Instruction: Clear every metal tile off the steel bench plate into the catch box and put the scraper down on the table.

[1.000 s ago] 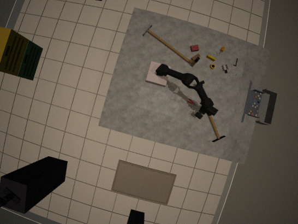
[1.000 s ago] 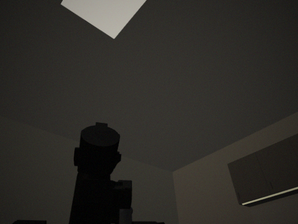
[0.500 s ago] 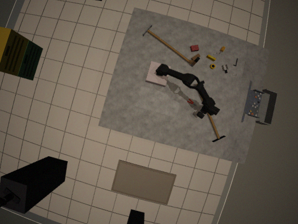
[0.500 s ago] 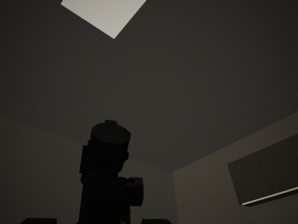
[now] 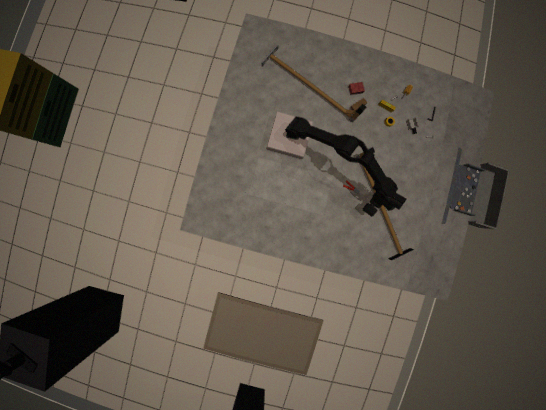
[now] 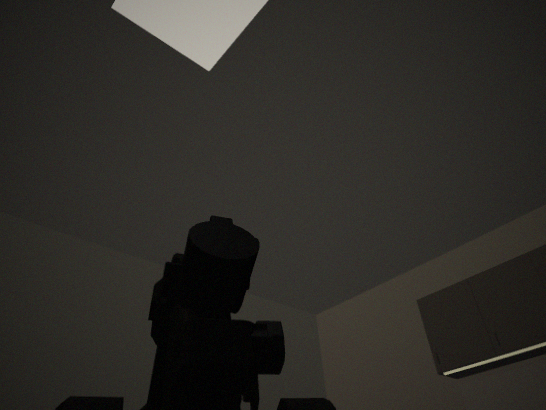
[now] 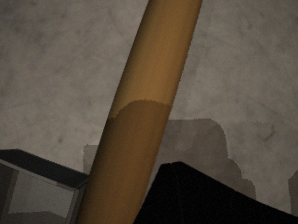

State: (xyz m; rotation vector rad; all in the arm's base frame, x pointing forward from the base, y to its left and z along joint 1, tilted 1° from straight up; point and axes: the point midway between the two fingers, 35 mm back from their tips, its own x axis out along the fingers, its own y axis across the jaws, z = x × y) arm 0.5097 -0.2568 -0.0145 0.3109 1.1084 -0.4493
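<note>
Right now my gripper tip is 20 mm short of the long scraper and 50 mm below it. Round my gripper tip: yellow ring: 470 mm to the left; then brown block: 200 mm behind, 510 mm to the left; then small box: 20 mm ahead, 60 mm to the left.
</note>
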